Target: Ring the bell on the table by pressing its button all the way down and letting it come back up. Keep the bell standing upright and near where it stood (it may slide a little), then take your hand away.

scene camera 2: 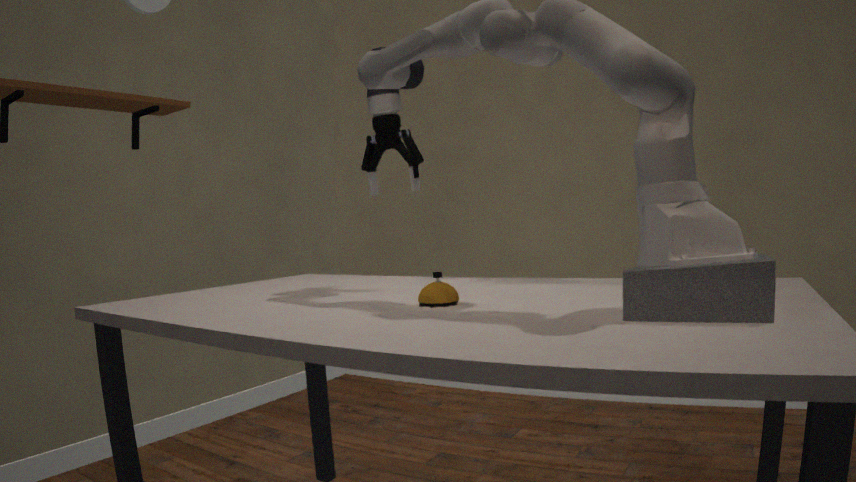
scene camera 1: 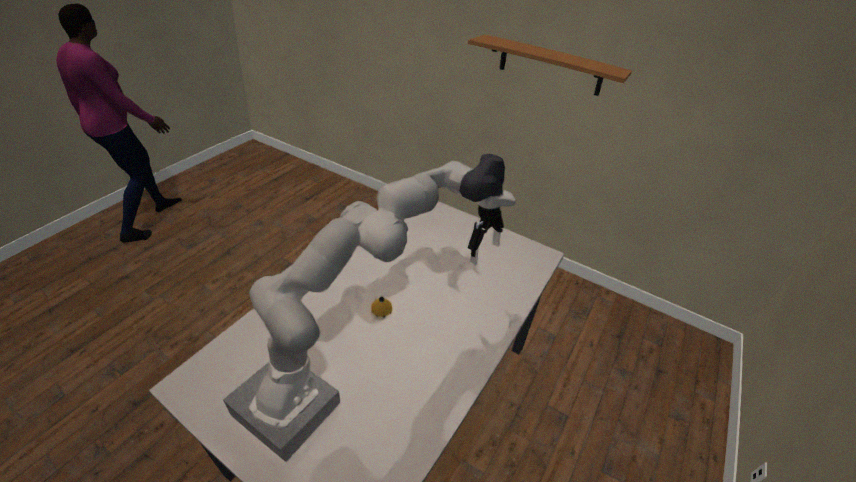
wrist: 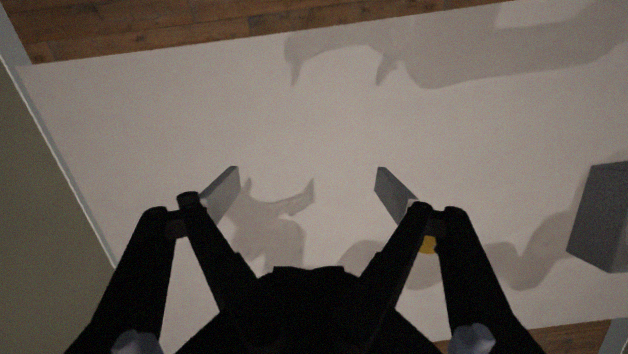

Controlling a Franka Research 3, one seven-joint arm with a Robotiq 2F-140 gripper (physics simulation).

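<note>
A yellow dome bell (scene camera 1: pixel 381 308) (scene camera 2: pixel 438 294) (wrist: pixel 428 245) stands upright on the white table (scene camera 1: pixel 383 389) (scene camera 2: pixel 509 353) (wrist: pixel 320 115). Its black button (scene camera 1: pixel 381 298) (scene camera 2: pixel 437 274) sits raised on top. In the wrist view a small part of the bell shows between the bars of the right finger, and the rest is hidden. My gripper (scene camera 1: pixel 485 250) (scene camera 2: pixel 394 191) (wrist: pixel 308 178) is open and empty, fingers pointing down. It hangs high above the table, well above the bell and off to its side, toward the table end away from the arm's base.
The arm's grey base block (scene camera 1: pixel 281 413) (scene camera 2: pixel 697 292) (wrist: pixel 600 217) stands at the other end of the table. A wooden shelf (scene camera 1: pixel 548 58) (scene camera 2: pixel 95 96) is fixed to the wall. A person (scene camera 1: pixel 95 89) in a pink top stands on the floor beyond the table.
</note>
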